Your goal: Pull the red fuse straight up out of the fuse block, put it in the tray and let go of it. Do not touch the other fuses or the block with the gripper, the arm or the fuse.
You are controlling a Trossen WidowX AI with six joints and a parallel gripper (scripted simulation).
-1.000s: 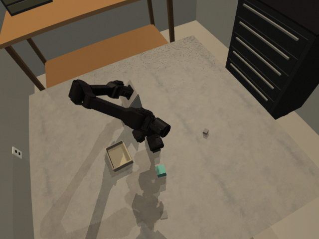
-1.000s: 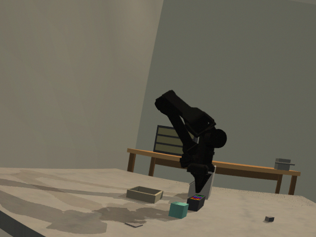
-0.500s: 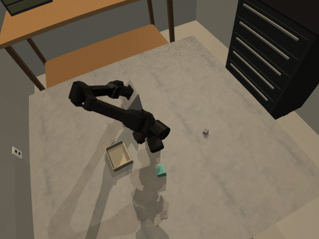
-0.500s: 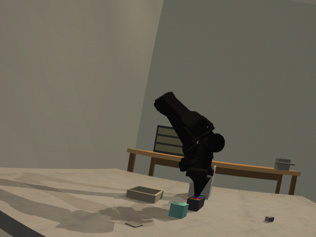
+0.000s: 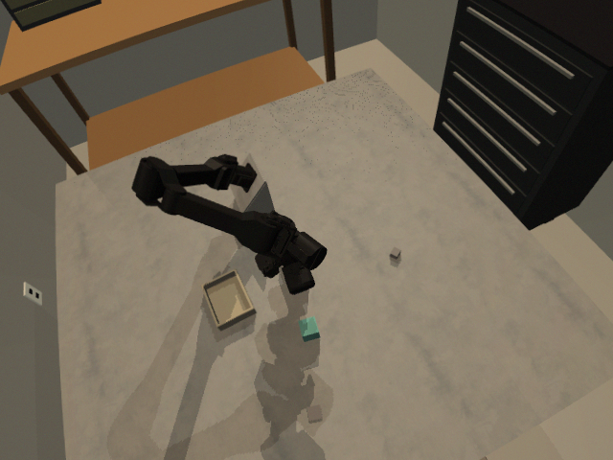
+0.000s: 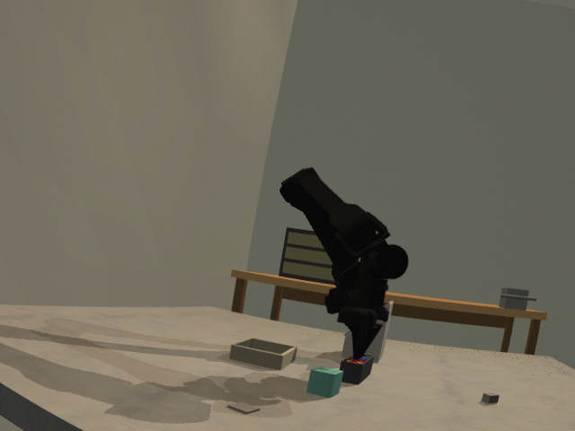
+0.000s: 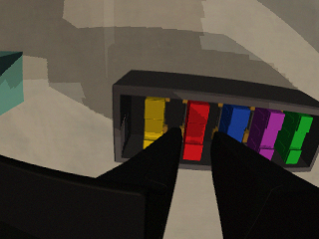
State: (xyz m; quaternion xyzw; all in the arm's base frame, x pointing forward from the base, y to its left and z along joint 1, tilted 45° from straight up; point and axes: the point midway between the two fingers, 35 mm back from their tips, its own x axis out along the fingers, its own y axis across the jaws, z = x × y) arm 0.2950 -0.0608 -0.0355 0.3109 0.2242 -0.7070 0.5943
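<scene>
The red fuse lies 20 mm below my gripper tip. Round my gripper tip: blue fuse (20 mm below, 20 mm behind); purple fuse (40 mm behind, 20 mm below, 10 mm to the left); green fuse (60 mm behind, 20 mm below, 10 mm to the left).
</scene>
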